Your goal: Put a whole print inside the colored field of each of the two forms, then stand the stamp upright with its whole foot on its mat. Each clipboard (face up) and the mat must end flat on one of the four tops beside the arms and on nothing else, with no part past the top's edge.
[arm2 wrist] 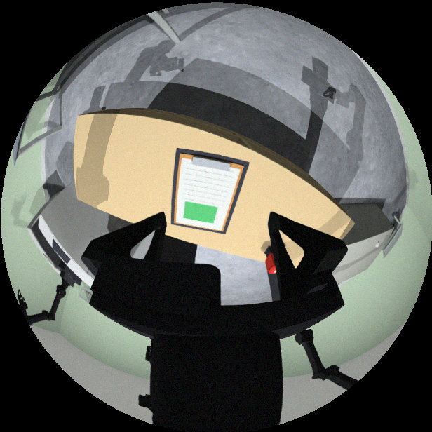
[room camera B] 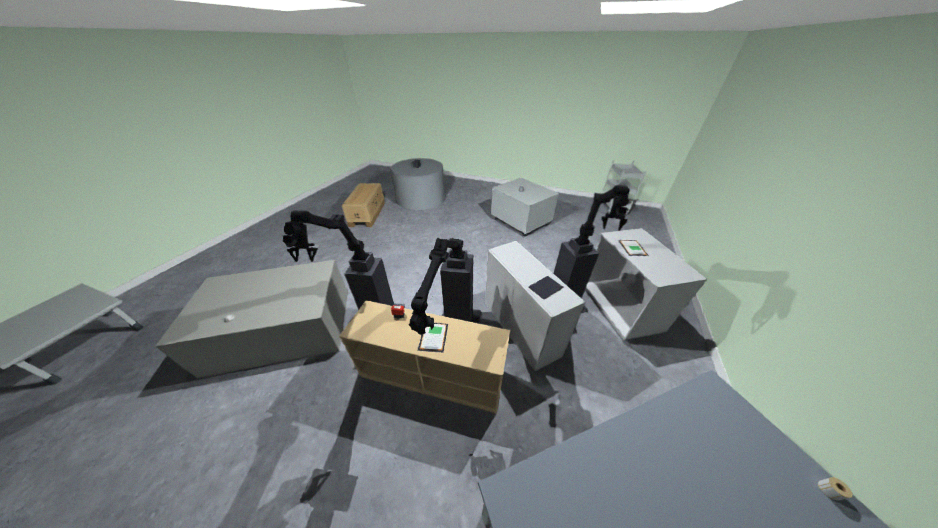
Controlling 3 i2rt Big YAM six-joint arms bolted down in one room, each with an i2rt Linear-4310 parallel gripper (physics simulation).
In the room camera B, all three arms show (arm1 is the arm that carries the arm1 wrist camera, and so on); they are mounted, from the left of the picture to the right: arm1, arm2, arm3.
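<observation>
A clipboard (arm2 wrist: 205,187) (room camera B: 433,341) with a plain green field lies face up on the wooden top (arm2 wrist: 135,160) (room camera B: 479,339). A second clipboard (room camera B: 633,247), also with a green field, lies on the right white top (room camera B: 662,267). The dark mat (arm2 wrist: 61,250) (room camera B: 546,287) lies on the narrow white top (room camera B: 515,260). The red and black stamp (arm2 wrist: 271,263) (room camera B: 397,310) is at the wooden top's back left; a finger partly hides it in the wrist view. Arm2's gripper (arm2 wrist: 218,216) (room camera B: 423,324) is open above the wooden top, near the clipboard. Arm1's gripper (room camera B: 303,257) and arm3's gripper (room camera B: 614,226) hang open and empty.
A grey box-like table (room camera B: 275,295) with a small white object (room camera B: 229,318) stands left. A slate-blue table (room camera B: 656,459) bears a roll (room camera B: 834,487). A grey cylinder (room camera B: 418,186), a wooden crate (room camera B: 364,203) and a white cabinet (room camera B: 523,206) stand at the back.
</observation>
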